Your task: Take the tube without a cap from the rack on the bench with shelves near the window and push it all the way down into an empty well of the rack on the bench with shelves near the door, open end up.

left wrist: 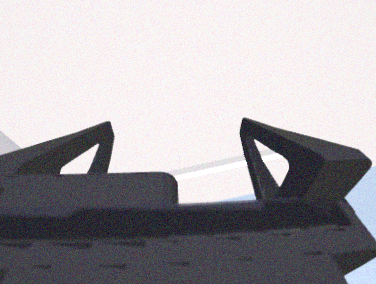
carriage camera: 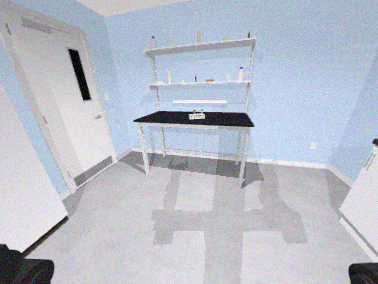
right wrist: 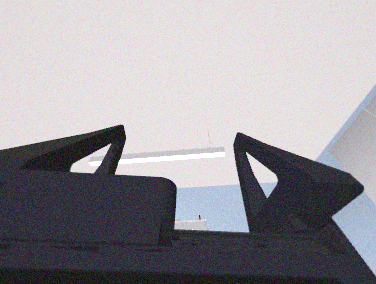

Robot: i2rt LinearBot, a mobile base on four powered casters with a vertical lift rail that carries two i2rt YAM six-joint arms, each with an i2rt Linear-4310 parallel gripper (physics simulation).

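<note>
A bench with shelves [carriage camera: 230, 120] stands against the blue wall in the carriage camera, to the right of a door. A small white rack [carriage camera: 197, 116] stands on its black top, with small green and red spots at its top; the tubes and wells are too small to tell apart. My left gripper [left wrist: 177, 126] is open and empty, pointing up at the ceiling. My right gripper [right wrist: 180, 135] is open and empty, also pointing up. Both are far from the bench. Dark parts of my arms show at the bottom corners of the carriage camera.
A white door [carriage camera: 65, 110] is at the left. A large white cabinet side [carriage camera: 25, 180] stands at the left edge. A white cabinet [carriage camera: 362, 195] stands at the right edge. Bottles stand on the upper shelf [carriage camera: 200, 46] and lower shelf [carriage camera: 200, 84].
</note>
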